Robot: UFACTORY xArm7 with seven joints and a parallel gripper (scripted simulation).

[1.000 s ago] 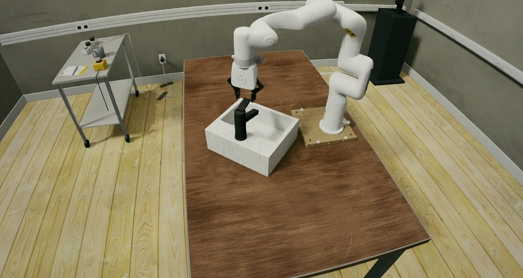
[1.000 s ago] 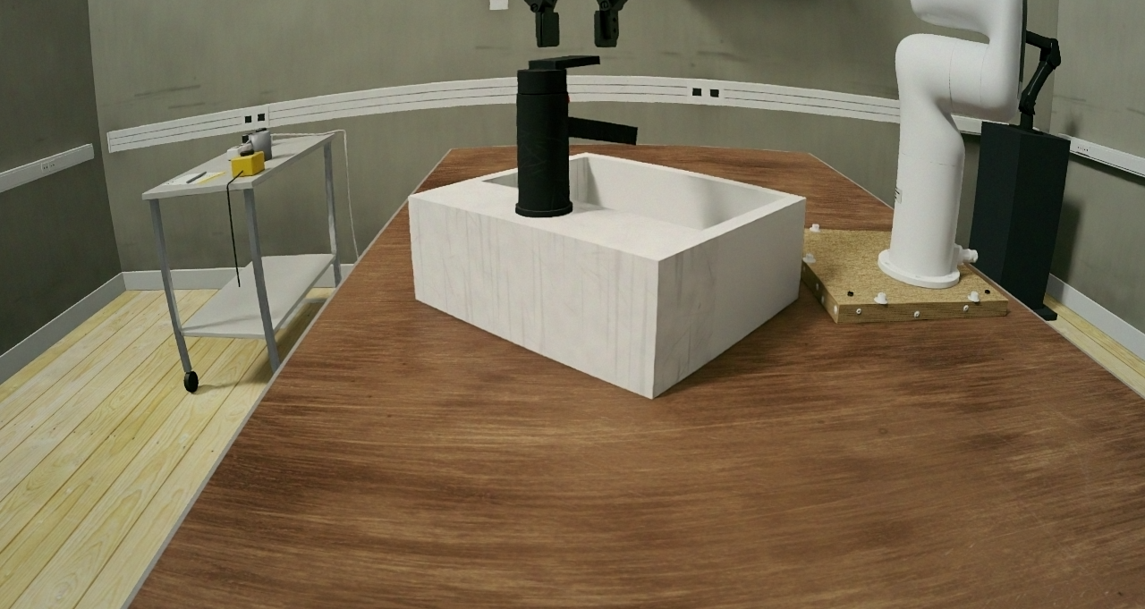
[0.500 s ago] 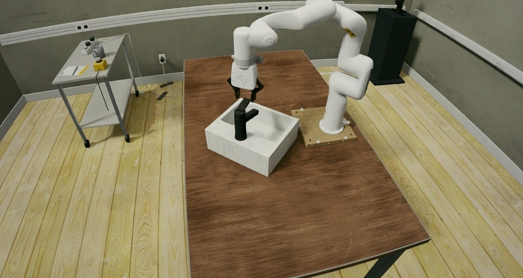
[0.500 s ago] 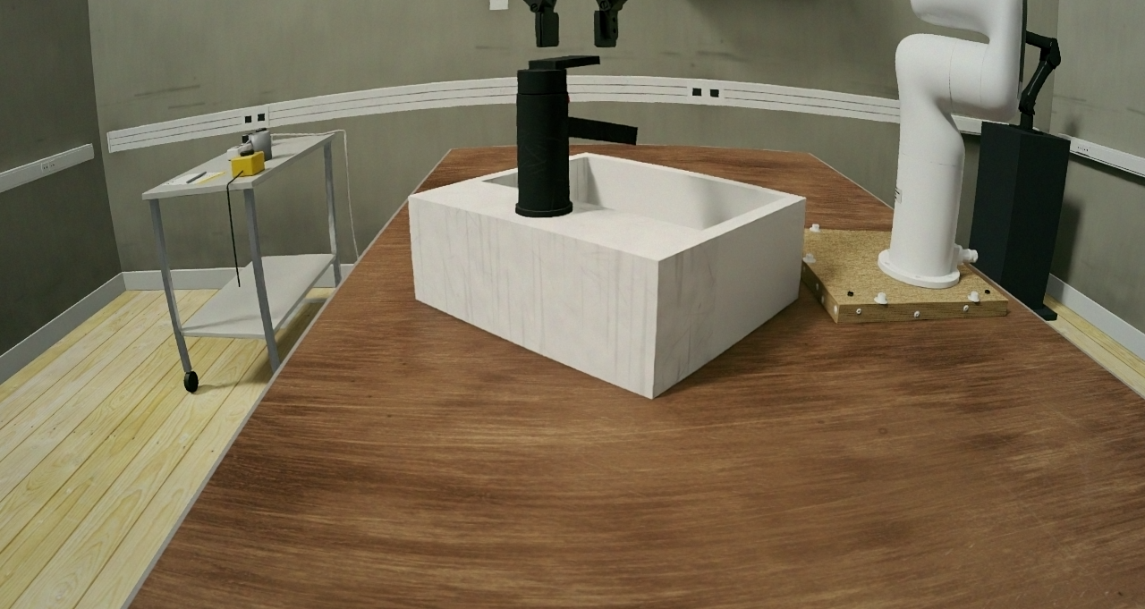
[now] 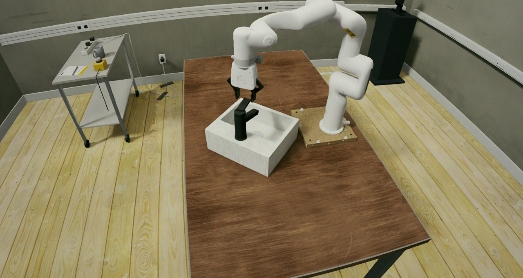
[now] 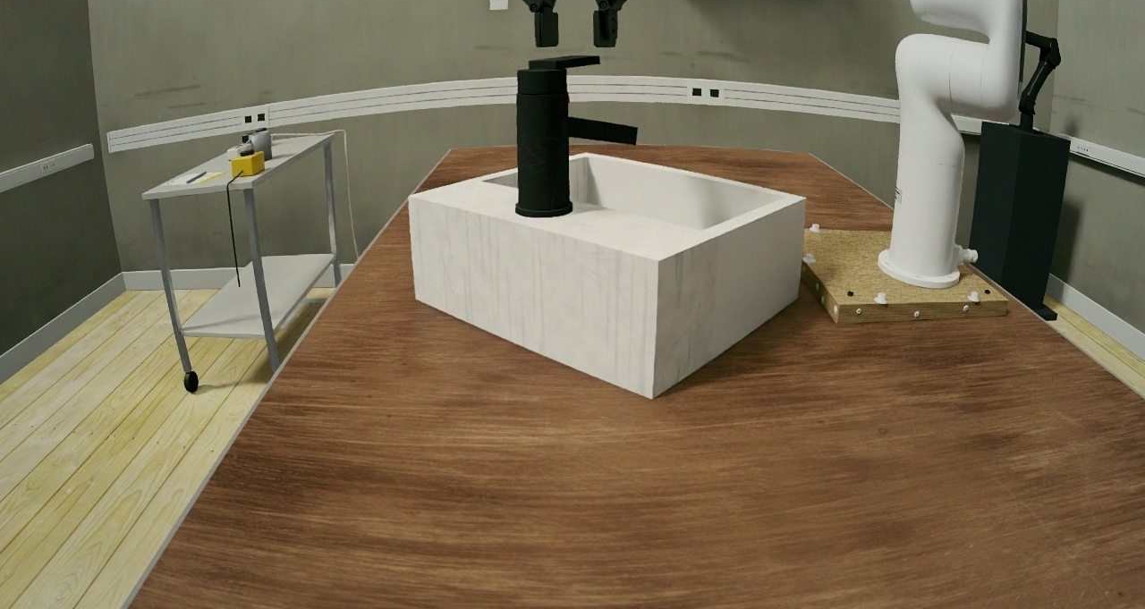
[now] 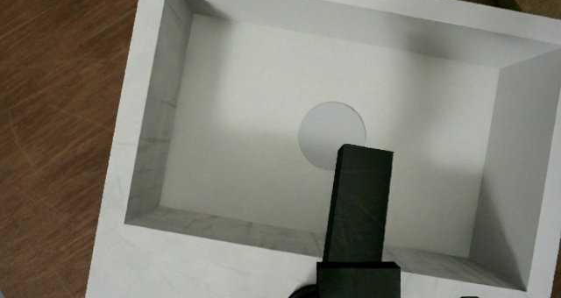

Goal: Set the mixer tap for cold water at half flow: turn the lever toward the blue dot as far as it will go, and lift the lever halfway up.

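My gripper is now 10 mm short of the lever, 20 mm to the right of it and 30 mm above it. The rest, counted from my hand: black mixer tap 20 mm ahead, 30 mm to the left, 80 mm below; then white sink block 50 mm behind, 40 mm to the right, 260 mm below.
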